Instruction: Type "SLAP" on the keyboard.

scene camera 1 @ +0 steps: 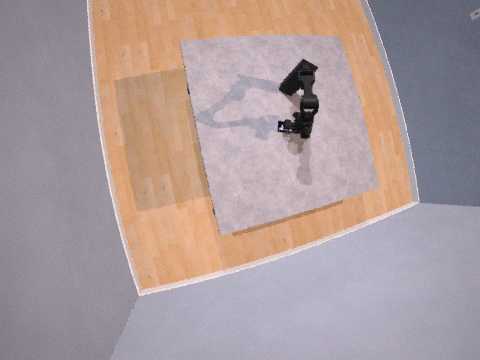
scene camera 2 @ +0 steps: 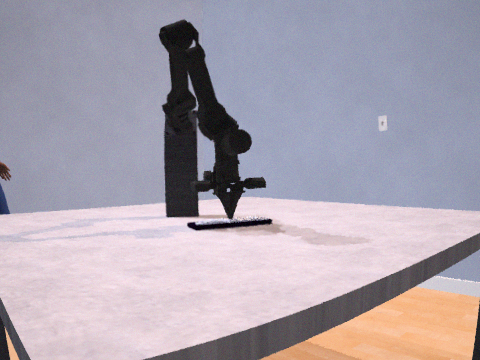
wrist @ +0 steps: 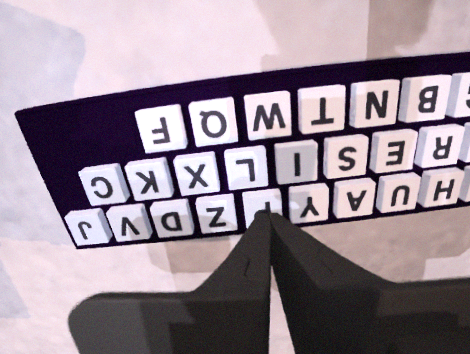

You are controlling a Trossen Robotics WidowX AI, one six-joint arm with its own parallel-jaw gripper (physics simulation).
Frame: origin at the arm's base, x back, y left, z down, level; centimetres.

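Seen in the pictures: gripper, between the fingertips: (scene camera 1: 292, 130) (scene camera 2: 230, 219) (wrist: 267, 222); arm's base, origin of its link: (scene camera 1: 305, 70) (scene camera 2: 179, 122).
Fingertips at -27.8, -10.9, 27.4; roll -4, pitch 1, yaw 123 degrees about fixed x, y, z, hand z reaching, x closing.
Offsets run from my fingertips to a thing's top centre, as dx, dy, dz. Level surfaces: height alone.
The dark keyboard {+1.6, +1.9, +0.4} (scene camera 1: 280, 126) (scene camera 2: 210, 225) (wrist: 50, 145) lies on the table with white letter keys, which appear upside down in the wrist view. My gripper (scene camera 2: 230, 217) (wrist: 267, 222) is shut and empty, pointing down. Its tips are at the P key {+0.3, +0.1, +0.4} (wrist: 261, 199) and hide part of its letter; whether the key is pressed I cannot tell. The L key {+2.3, +0.6, +0.4} (wrist: 245, 167) is in the middle row, up and left of the tips. The S key {+0.4, +4.2, +0.4} (wrist: 346, 157) is up and right. The A key {-1.7, +3.6, +0.4} (wrist: 354, 199) is to the right, beyond the Y key {-0.7, +1.8, +0.4} (wrist: 308, 202). The I key {+1.4, +2.4, +0.4} (wrist: 296, 162) looks greyer than its neighbours.
The grey table {dz +2.1} (scene camera 1: 260, 190) (scene camera 2: 200, 280) carries the keyboard and the arm's dark upright base (scene camera 2: 181, 170). The Z key {+1.3, -1.7, +0.4} (wrist: 215, 213) is just left of the P key. Part of a person's hand (scene camera 2: 4, 171) shows at the left edge, beyond the table.
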